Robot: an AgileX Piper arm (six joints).
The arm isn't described. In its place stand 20 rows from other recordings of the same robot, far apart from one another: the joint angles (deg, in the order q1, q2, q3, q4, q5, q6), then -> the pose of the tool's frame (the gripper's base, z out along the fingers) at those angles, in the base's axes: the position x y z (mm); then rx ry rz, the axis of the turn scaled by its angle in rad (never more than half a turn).
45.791 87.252 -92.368 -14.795 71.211 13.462 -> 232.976 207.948 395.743 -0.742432 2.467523 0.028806
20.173 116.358 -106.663 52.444 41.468 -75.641 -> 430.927 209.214 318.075 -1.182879 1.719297 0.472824
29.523 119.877 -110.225 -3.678 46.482 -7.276 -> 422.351 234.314 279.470 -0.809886 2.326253 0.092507
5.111 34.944 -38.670 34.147 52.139 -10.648 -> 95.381 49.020 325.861 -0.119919 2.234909 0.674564
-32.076 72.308 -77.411 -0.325 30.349 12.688 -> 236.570 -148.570 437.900 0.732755 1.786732 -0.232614
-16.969 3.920 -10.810 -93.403 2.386 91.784 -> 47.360 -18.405 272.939 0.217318 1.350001 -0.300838
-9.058 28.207 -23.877 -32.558 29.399 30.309 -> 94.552 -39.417 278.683 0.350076 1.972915 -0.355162
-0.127 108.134 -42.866 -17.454 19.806 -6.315 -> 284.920 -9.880 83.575 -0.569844 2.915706 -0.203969
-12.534 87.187 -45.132 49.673 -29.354 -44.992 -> 303.778 -102.373 248.630 0.479395 1.813784 -0.498891
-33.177 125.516 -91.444 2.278 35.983 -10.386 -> 389.286 -251.979 145.310 0.573449 2.659220 -0.184731
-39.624 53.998 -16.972 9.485 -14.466 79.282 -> 133.230 -115.175 232.088 1.736124 0.812937 0.542507
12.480 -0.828 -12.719 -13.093 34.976 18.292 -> 36.396 -4.047 233.661 0.010884 1.844656 0.123763
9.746 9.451 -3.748 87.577 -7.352 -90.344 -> 69.999 0.218 225.733 -0.072087 1.575973 -0.005975
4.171 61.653 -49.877 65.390 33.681 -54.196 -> 220.274 62.067 352.295 -0.302472 1.934768 0.644337
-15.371 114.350 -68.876 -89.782 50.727 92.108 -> 367.277 -174.025 180.709 0.793921 2.049785 -1.122584
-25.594 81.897 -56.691 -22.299 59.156 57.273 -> 221.812 -139.117 258.079 1.691904 2.281643 -0.414441
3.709 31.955 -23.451 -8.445 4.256 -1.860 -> 122.433 6.943 299.609 -0.199758 1.694655 -0.094746
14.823 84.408 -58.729 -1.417 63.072 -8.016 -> 254.932 65.390 249.389 -0.615025 2.968300 -0.024469
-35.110 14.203 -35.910 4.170 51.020 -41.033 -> 29.688 -14.585 324.740 -0.097696 2.074691 -0.756263
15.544 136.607 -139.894 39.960 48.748 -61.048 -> 511.979 188.016 303.581 -1.099839 1.772888 0.364095
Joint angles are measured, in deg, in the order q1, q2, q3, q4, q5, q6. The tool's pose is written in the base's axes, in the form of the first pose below.
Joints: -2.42, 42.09, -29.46, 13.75, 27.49, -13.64
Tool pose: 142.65 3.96 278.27 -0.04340 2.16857 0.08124
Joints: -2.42, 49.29, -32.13, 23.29, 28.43, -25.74
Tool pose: 165.25 10.16 275.15 -0.15233 2.22891 0.14195
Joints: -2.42, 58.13, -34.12, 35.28, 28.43, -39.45
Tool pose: 192.94 16.89 262.80 -0.24265 2.28168 0.23293
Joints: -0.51, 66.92, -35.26, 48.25, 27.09, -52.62
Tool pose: 219.05 28.97 244.04 -0.31178 2.30878 0.33777
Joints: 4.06, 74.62, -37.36, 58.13, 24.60, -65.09
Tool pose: 242.50 49.46 229.18 -0.44573 2.29455 0.38084
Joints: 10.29, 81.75, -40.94, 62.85, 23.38, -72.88
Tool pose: 261.88 80.20 216.88 -0.62296 2.27808 0.41524
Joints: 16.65, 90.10, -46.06, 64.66, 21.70, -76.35
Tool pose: 282.83 116.32 200.01 -0.77065 2.27525 0.43817
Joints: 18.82, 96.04, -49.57, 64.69, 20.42, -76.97
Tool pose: 298.80 132.16 183.53 -0.81827 2.29708 0.43225
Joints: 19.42, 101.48, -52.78, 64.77, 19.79, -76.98
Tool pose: 314.54 140.44 166.05 -0.82795 2.33084 0.42986
